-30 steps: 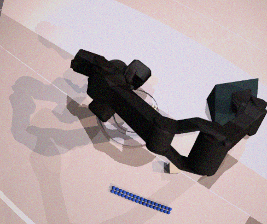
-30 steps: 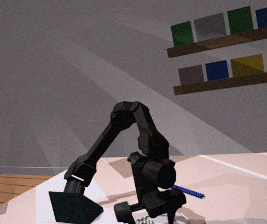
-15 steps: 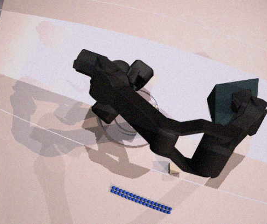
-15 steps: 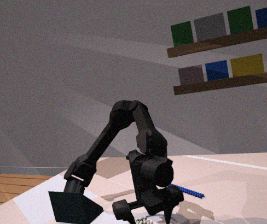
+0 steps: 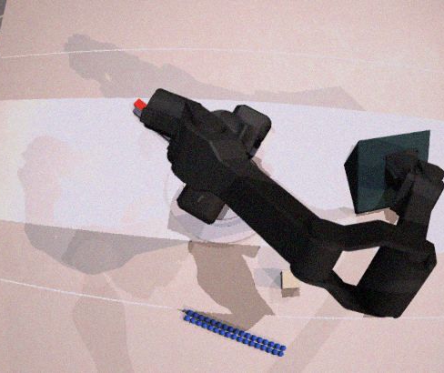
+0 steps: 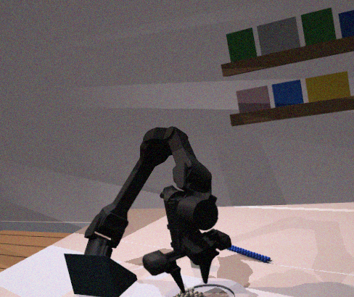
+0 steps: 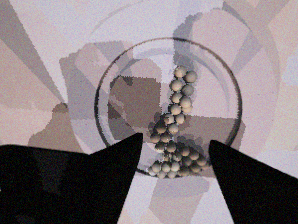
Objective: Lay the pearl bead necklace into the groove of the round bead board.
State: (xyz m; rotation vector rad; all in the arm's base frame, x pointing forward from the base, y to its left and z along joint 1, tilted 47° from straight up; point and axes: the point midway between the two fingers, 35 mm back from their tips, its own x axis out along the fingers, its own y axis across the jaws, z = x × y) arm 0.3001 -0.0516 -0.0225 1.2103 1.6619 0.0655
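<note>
Right now my gripper tip is 4 cm above the round bead board and 1 cm short of it. The rest, counted from my gripper tip: small beige cube: 19 cm to the left, 7 cm behind, 3 cm below; grey block: 16 cm to the right, 12 cm ahead, 4 cm below.
</note>
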